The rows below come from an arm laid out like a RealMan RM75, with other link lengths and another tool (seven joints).
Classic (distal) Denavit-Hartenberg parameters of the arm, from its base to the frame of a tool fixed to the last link. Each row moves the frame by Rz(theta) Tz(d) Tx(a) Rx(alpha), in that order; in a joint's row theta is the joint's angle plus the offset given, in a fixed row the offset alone. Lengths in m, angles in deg.
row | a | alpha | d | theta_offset
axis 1 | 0 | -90 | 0.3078 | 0
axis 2 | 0 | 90 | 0 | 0
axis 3 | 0 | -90 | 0.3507 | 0
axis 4 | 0 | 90 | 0 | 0
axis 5 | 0 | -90 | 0.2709 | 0
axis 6 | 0 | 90 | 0 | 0
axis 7 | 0.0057 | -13.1 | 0.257 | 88.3
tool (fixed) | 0 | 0 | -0.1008 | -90
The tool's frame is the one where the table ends.
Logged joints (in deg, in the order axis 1, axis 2, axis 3, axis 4, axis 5, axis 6, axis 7), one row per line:
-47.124, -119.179, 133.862, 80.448, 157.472, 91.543, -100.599
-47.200, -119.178, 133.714, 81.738, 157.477, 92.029, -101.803
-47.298, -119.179, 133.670, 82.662, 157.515, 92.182, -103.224
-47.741, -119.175, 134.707, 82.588, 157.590, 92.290, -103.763
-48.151, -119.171, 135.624, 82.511, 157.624, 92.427, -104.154
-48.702, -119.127, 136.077, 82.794, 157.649, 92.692, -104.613
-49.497, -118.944, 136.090, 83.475, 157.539, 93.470, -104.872
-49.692, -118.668, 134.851, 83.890, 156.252, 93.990, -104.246
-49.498, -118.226, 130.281, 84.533, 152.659, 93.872, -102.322
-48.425, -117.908, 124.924, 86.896, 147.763, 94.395, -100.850
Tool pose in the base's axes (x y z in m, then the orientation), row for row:
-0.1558, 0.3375, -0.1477, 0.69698, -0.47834, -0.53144, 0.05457
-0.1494, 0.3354, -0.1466, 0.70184, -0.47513, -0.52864, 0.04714
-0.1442, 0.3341, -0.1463, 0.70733, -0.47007, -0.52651, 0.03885
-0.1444, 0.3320, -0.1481, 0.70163, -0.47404, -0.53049, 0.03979
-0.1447, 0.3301, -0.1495, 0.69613, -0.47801, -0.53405, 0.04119
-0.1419, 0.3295, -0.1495, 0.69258, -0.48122, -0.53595, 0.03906
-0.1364, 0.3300, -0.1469, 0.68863, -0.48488, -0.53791, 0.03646
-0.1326, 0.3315, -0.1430, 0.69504, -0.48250, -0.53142, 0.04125
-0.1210, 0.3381, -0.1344, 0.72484, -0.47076, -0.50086, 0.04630
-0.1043, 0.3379, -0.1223, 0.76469, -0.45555, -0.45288, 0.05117
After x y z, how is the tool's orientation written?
As a quaternion, x y z w.
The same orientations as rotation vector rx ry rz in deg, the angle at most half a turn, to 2 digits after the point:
121.28, -83.23, -92.47
122.67, -83.05, -92.40
124.26, -82.58, -92.50
123.19, -83.23, -93.14
122.12, -83.86, -93.69
121.66, -84.53, -94.14
121.16, -85.31, -94.64
121.92, -84.64, -93.22
126.76, -82.33, -87.59
133.33, -79.43, -78.97

